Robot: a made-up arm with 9 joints. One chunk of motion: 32 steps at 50 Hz.
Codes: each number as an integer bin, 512 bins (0 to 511) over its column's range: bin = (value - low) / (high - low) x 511, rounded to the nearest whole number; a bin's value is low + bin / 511 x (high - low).
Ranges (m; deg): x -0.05..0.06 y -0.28..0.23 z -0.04..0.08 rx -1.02..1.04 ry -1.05..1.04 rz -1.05..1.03
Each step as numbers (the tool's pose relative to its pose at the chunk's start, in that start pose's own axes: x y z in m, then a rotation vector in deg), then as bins.
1 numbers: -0.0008 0.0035 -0.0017 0.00 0.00 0.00
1 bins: 229 284 163 253 257 258
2 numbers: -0.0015 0.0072 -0.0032 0.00 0.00 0.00
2 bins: 225 288 157 253 257 258
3 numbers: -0.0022 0.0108 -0.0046 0.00 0.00 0.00
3 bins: 222 291 151 253 257 258
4 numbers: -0.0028 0.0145 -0.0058 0.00 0.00 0.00
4 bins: 219 295 146 253 257 258
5 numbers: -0.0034 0.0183 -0.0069 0.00 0.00 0.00
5 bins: 216 299 141 253 257 258
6 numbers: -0.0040 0.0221 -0.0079 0.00 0.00 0.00
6 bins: 214 303 137 253 257 258
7 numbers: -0.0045 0.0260 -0.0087 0.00 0.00 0.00
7 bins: 211 307 133 253 257 258
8 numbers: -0.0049 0.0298 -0.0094 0.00 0.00 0.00
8 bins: 210 310 130 253 257 258
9 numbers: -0.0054 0.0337 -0.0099 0.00 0.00 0.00
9 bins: 207 314 128 253 257 258
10 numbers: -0.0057 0.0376 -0.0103 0.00 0.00 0.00
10 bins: 206 318 126 253 257 258
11 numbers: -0.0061 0.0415 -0.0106 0.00 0.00 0.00
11 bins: 204 322 125 253 257 258
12 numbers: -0.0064 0.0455 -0.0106 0.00 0.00 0.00
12 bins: 203 326 125 253 257 258
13 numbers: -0.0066 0.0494 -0.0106 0.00 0.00 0.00
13 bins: 202 330 125 253 257 258
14 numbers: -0.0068 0.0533 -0.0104 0.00 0.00 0.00
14 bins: 201 334 126 253 257 258
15 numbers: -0.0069 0.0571 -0.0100 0.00 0.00 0.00
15 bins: 200 338 128 253 257 258
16 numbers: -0.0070 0.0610 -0.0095 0.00 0.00 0.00
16 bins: 200 342 130 253 257 258
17 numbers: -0.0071 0.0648 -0.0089 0.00 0.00 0.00
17 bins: 199 345 132 253 257 258
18 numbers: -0.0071 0.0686 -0.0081 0.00 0.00 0.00
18 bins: 199 349 136 253 257 258
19 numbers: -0.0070 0.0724 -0.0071 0.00 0.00 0.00
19 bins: 200 353 140 253 257 258
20 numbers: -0.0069 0.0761 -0.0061 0.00 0.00 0.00
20 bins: 200 357 144 253 257 258
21 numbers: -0.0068 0.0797 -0.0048 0.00 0.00 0.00
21 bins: 201 360 150 253 257 258
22 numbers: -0.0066 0.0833 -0.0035 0.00 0.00 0.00
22 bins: 202 364 155 253 257 258
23 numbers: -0.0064 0.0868 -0.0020 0.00 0.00 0.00
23 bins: 203 368 162 253 257 258
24 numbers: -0.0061 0.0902 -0.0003 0.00 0.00 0.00
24 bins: 204 371 169 253 257 258
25 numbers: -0.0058 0.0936 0.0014 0.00 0.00 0.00
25 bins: 205 374 176 253 257 258
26 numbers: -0.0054 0.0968 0.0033 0.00 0.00 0.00
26 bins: 207 378 184 253 257 258
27 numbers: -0.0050 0.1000 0.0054 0.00 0.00 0.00
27 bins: 209 381 193 253 257 258
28 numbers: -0.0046 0.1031 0.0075 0.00 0.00 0.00
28 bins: 211 384 202 253 257 258
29 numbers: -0.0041 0.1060 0.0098 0.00 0.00 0.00
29 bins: 213 387 212 253 257 258
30 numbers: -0.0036 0.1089 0.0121 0.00 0.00 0.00
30 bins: 216 390 222 253 257 258
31 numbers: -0.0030 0.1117 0.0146 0.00 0.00 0.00
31 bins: 218 392 233 253 257 258
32 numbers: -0.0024 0.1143 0.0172 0.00 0.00 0.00
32 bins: 221 395 244 253 257 258
